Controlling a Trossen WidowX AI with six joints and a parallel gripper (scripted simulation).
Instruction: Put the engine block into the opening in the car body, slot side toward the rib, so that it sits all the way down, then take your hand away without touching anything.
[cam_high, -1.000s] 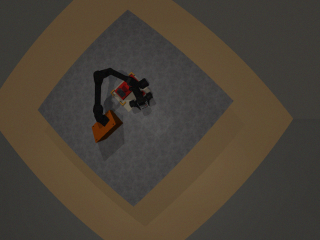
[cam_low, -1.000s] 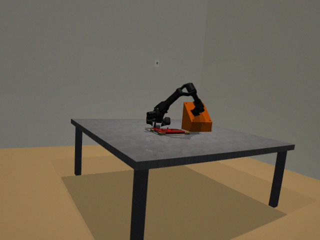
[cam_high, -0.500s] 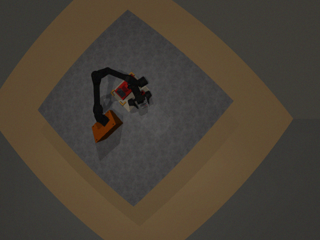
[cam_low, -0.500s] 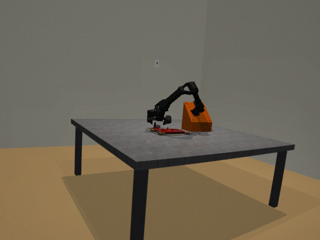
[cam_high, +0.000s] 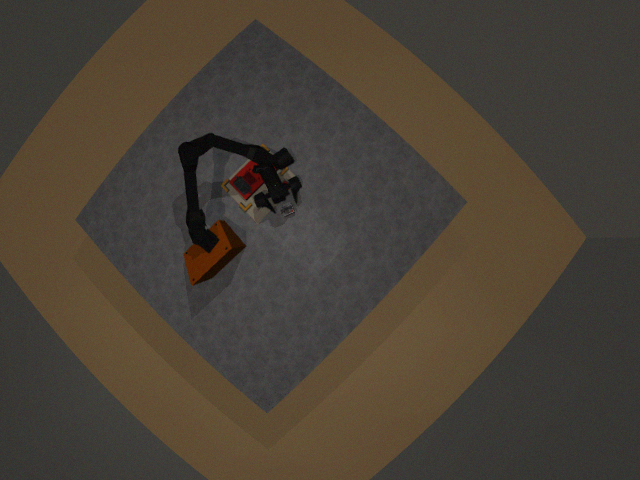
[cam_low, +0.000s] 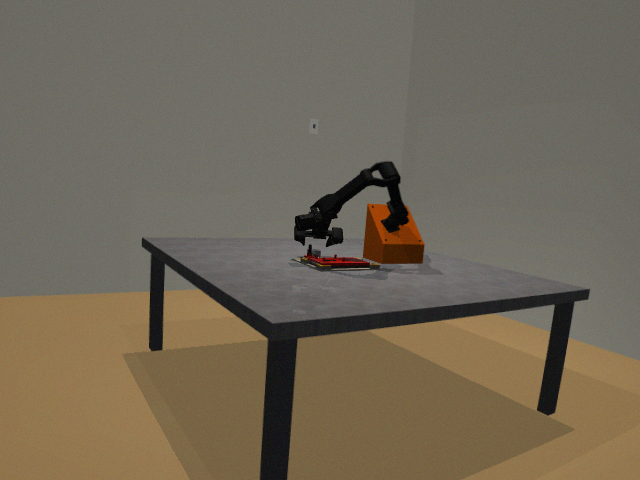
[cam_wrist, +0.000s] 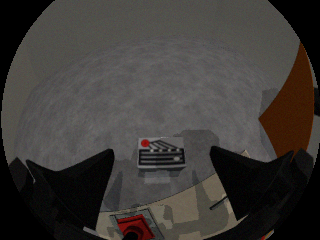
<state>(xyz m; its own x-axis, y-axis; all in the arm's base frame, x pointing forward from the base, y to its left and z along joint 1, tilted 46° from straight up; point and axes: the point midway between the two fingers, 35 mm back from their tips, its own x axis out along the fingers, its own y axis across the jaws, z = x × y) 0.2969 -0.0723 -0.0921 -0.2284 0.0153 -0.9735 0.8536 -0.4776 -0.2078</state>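
Now: the grey engine block 4 cm below my gripper tip.
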